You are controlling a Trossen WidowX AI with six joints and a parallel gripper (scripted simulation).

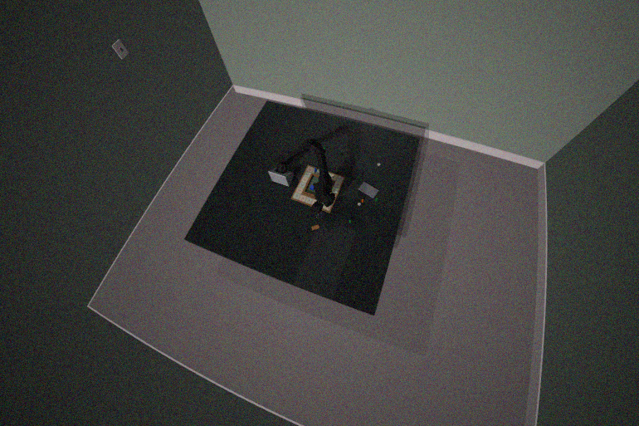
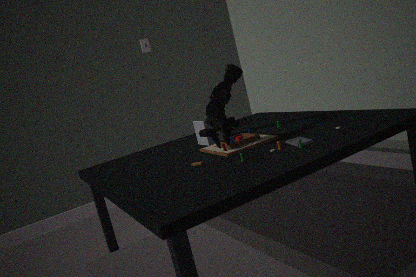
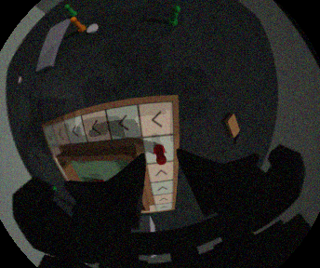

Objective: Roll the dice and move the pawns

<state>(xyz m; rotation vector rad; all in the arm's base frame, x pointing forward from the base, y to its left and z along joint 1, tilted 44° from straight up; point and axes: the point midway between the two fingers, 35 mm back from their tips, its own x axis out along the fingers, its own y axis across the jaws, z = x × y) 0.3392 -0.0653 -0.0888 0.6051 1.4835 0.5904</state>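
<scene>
The blue pawn lies 14 cm behind my gripper tip and 23 cm to the left of it. Round my gripper tip: orange pawn: 24 cm ahead, 12 cm to the left, 2 cm below; then red pawn: right at my gripper tip; then small wooden piece: 2 cm ahead, 16 cm to the right, 3 cm below.
</scene>
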